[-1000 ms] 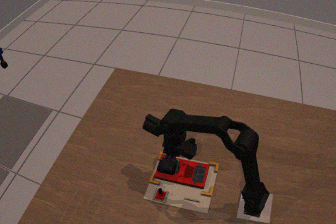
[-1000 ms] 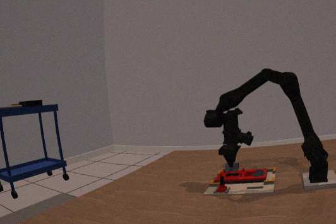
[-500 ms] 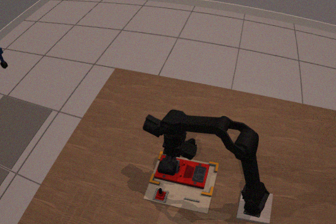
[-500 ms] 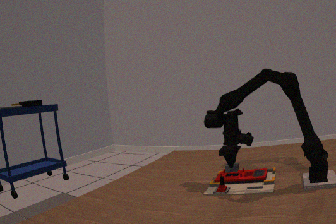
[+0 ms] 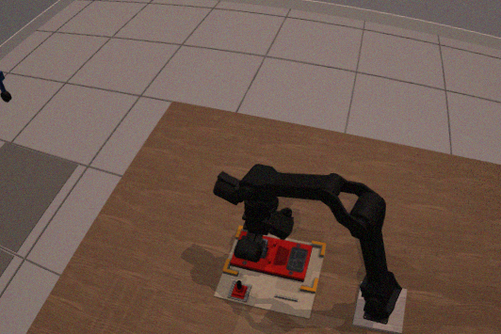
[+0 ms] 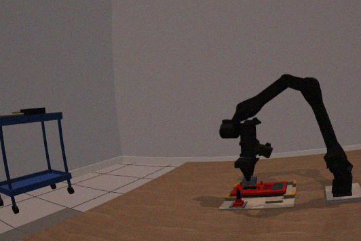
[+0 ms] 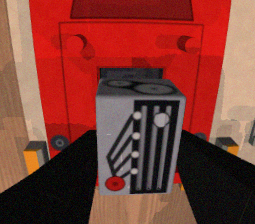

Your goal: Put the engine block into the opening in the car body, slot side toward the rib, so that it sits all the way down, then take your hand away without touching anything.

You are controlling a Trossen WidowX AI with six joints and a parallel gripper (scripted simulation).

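Right now the engine block is 1 cm below my gripper tip.
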